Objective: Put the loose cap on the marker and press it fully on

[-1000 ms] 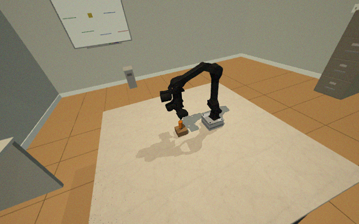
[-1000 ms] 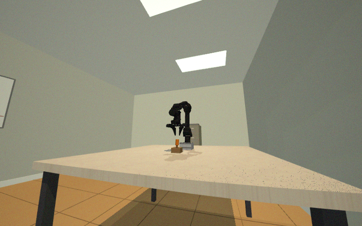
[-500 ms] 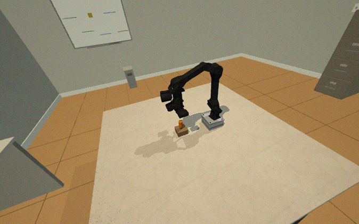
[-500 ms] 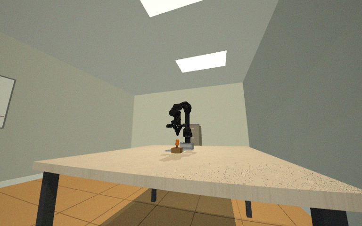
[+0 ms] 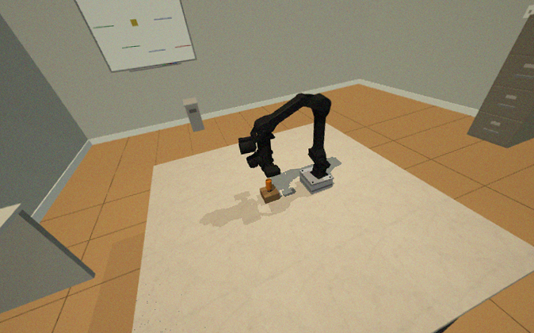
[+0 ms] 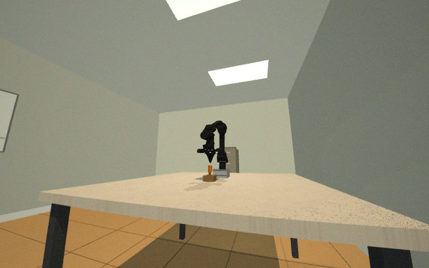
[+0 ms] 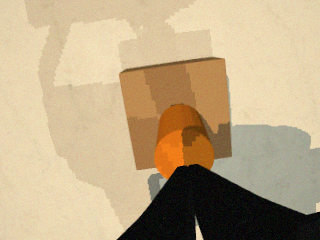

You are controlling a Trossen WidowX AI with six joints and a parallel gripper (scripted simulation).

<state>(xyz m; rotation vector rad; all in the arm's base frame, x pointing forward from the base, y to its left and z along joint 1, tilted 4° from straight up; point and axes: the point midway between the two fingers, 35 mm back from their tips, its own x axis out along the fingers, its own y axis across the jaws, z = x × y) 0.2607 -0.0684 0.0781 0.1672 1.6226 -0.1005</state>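
My gripper tip is now 40 mm above the orange cap. Also, from my gripper tip: brown holder block (110 mm below).
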